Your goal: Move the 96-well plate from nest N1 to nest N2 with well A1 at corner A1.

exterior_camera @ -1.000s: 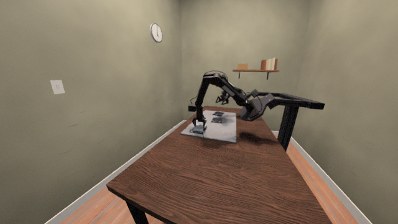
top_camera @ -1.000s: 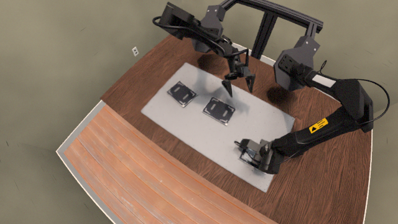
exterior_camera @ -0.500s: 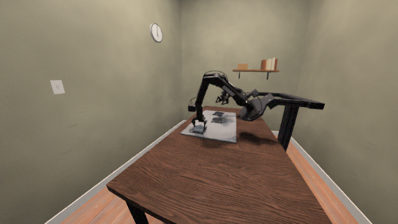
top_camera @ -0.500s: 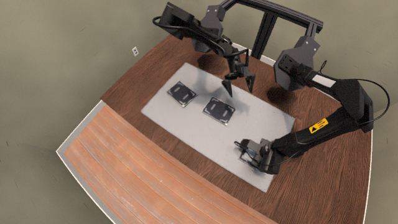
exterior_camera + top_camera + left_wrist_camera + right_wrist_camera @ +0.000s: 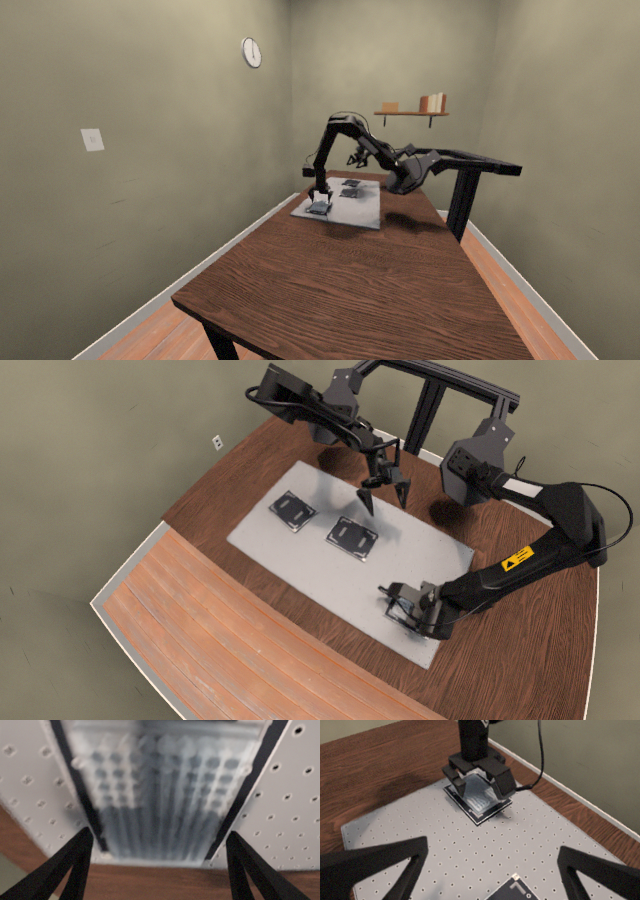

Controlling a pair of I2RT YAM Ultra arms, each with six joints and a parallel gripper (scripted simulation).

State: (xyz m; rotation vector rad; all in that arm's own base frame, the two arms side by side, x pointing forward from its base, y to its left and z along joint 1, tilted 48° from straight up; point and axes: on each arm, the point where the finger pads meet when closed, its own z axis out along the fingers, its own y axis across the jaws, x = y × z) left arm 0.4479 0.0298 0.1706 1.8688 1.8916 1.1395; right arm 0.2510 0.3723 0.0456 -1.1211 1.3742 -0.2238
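My left hand is 2 cm above the clear 96-well plate. Round my left hand: white corner label: 8 cm behind, 22 cm to the right, 3 cm below; then black plate nest: 14 cm behind, 30 cm to the right, 4 cm below.
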